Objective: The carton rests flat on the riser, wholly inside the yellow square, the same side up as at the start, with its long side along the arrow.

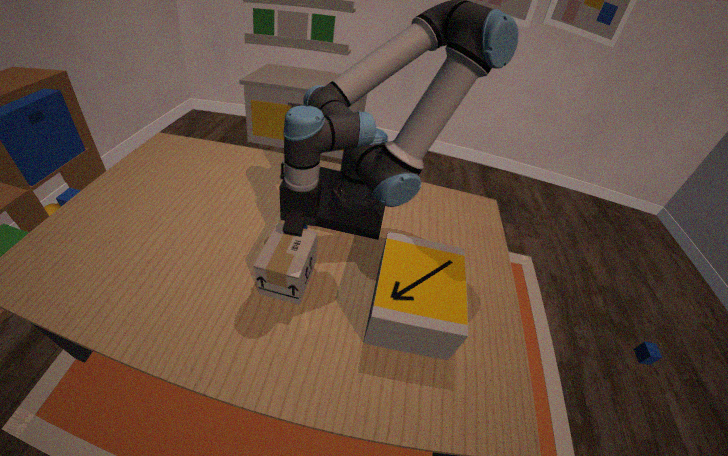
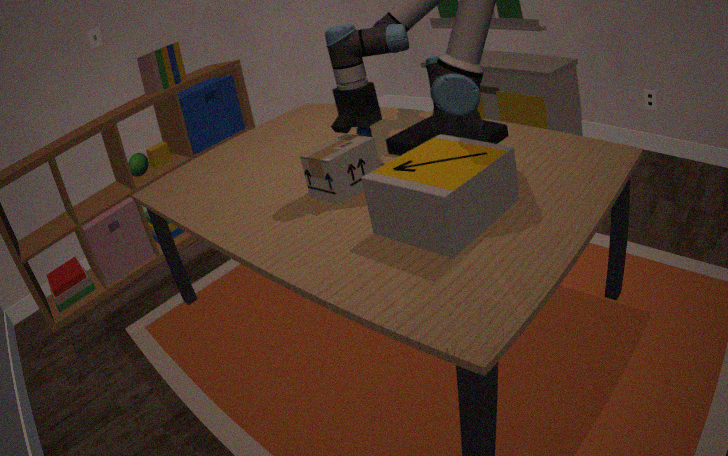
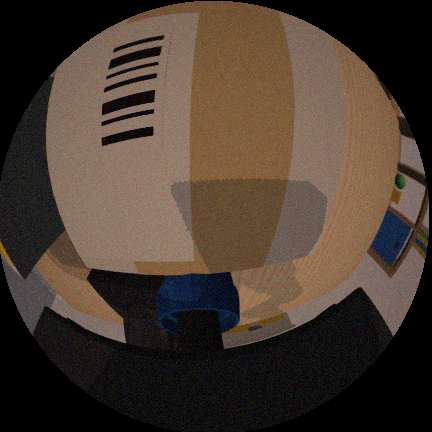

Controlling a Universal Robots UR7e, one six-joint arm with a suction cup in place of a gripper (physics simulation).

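The carton (image 1: 285,267) (image 2: 337,167) (image 3: 120,181) lies flat on the wooden table, left of the riser, with its brown tape strip and barcode label facing up. The grey riser (image 1: 414,337) (image 2: 444,217) carries a yellow square (image 1: 435,294) (image 2: 453,176) with a black arrow (image 1: 418,282) (image 2: 439,161), and nothing lies on it. My blue suction cup (image 1: 303,228) (image 2: 364,132) (image 3: 197,300) sits at the carton's far top edge, close above it. It holds nothing. I cannot tell whether it touches the carton.
The arm's black base (image 1: 349,208) (image 2: 448,131) stands just behind the carton and riser. A grey cabinet (image 1: 267,109) (image 2: 534,90) is at the back. A bookshelf (image 2: 204,109) stands left of the table. The table edge (image 2: 389,326) runs in front.
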